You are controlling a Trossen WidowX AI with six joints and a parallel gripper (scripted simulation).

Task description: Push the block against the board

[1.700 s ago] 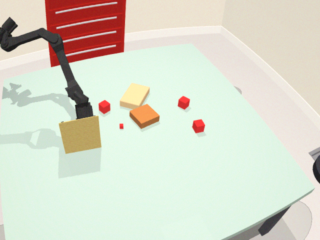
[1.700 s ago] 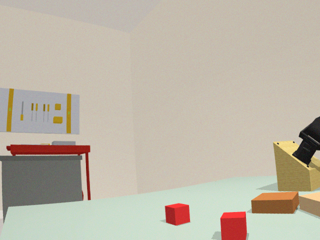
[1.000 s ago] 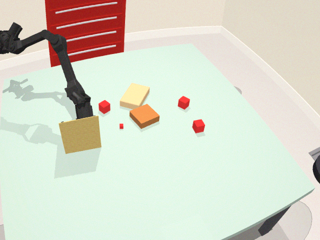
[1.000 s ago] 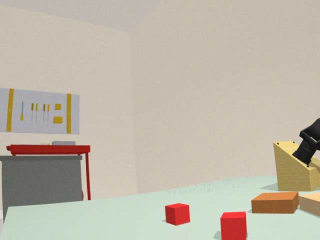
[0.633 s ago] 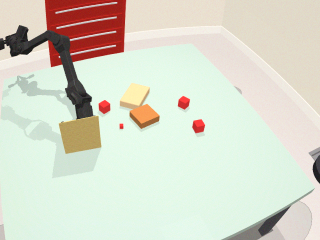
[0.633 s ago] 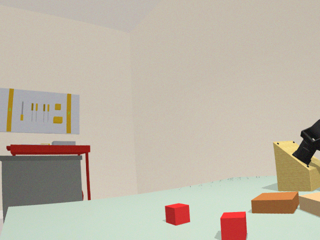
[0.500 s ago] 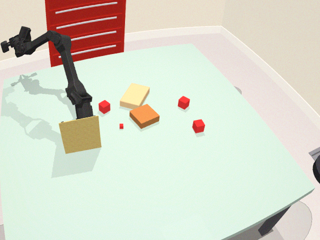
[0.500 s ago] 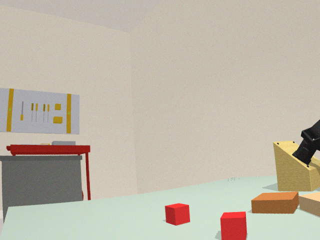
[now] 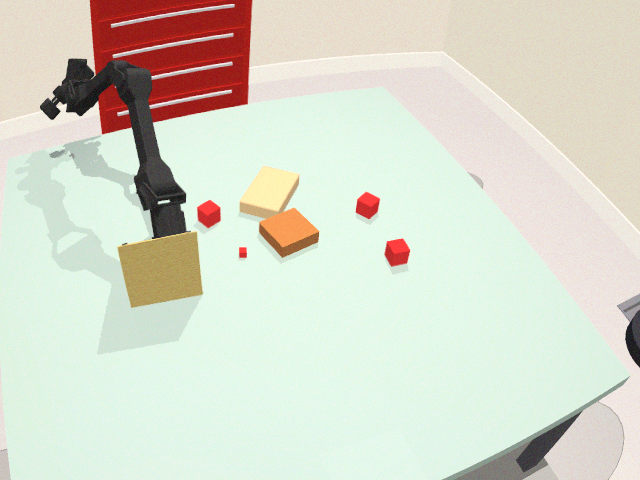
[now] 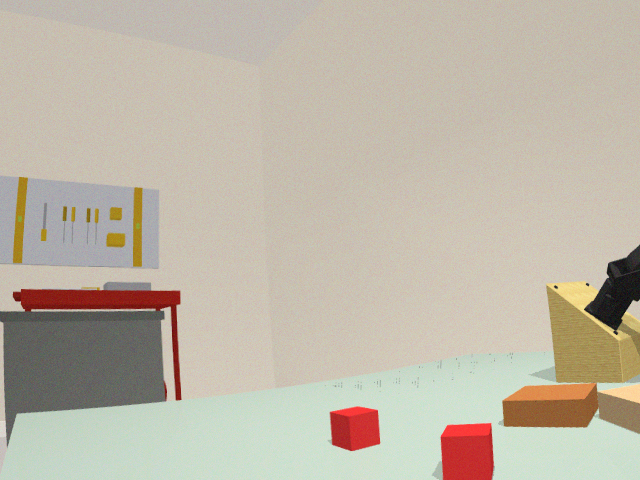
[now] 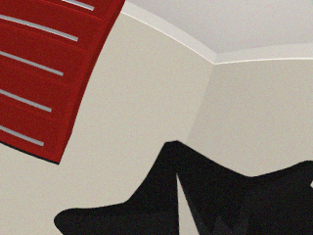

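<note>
My gripper tip is now 29 cm short of the tiny red cube, 74 cm to the left of it and 17 cm above it. Also, from my gripper tip: pale tan board: 43 cm ahead, 59 cm to the right, 16 cm below; then brown square block: 40 cm ahead, 74 cm to the right, 16 cm below.
</note>
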